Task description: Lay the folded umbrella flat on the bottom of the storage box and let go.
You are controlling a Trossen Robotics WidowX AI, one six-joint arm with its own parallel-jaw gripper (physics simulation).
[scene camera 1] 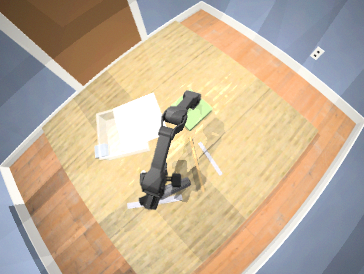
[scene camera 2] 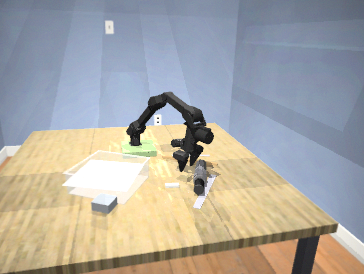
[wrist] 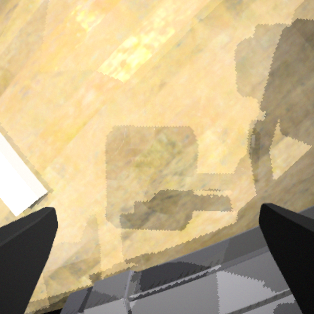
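Where they show: gripper, fingertip midpoint: [scene camera 2: 185, 169] [wrist: 159, 215]; arm's base, origin of the base link: [scene camera 1: 192, 103] [scene camera 2: 135, 143].
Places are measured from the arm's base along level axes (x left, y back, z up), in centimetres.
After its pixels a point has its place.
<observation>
The folded umbrella [scene camera 1: 178, 188] @[x 24.3, y -40.9, z 1.4 cm] [scene camera 2: 200, 175] @[x 17.6, y -52.1, z 2.3 cm] [wrist: 175, 292] @[x 18.1, y -45.2, z 0.9 cm] is a thick dark grey roll with a black end. It lies on the table, outside the storage box, and crosses the bottom of the wrist view. The storage box [scene camera 1: 103, 131] @[x -29.3, y -45.9, z 1.3 cm] [scene camera 2: 134, 187] @[x -10.6, y -49.0, z -0.3 cm] is clear and shallow with a large white area, left of the arm in both scene views. My gripper [scene camera 2: 188, 165] @[x 14.7, y -42.3, z 1.3 cm] [wrist: 159, 215] @[x 14.7, y -42.3, z 1.3 cm] is open and empty, pointing down just above the table beside the umbrella. In the wrist view its fingertips stand wide apart above the umbrella's image. In scene camera 1 the arm hides the fingertips.
A grey block [scene camera 1: 101, 151] @[x -22.0, y -55.0, z 0.3 cm] [scene camera 2: 104, 203] @[x -23.5, y -58.3, z 0.3 cm] sits beside the box. A small white bar [scene camera 2: 172, 185] @[x 6.0, y -48.8, z -2.3 cm] [wrist: 19, 175] @[x 7.6, y -47.2, z -2.1 cm] lies near the gripper. A pale strip [scene camera 1: 134, 205] @[x 12.2, y -63.9, z -3.1 cm] [scene camera 2: 201, 198] @[x 14.1, y -61.3, z -3.1 cm] lies beside the umbrella. Another strip [scene camera 1: 210, 158] @[x 27.3, y -18.3, z -3.1 cm] and a thin wooden stick [scene camera 1: 196, 157] @[x 21.5, y -23.2, z -2.1 cm] lie nearer the green base [scene camera 1: 200, 116] @[x 8.7, y -3.7, z 0.0 cm] [scene camera 2: 148, 149] @[x 5.0, y -10.6, z 0.0 cm].
</observation>
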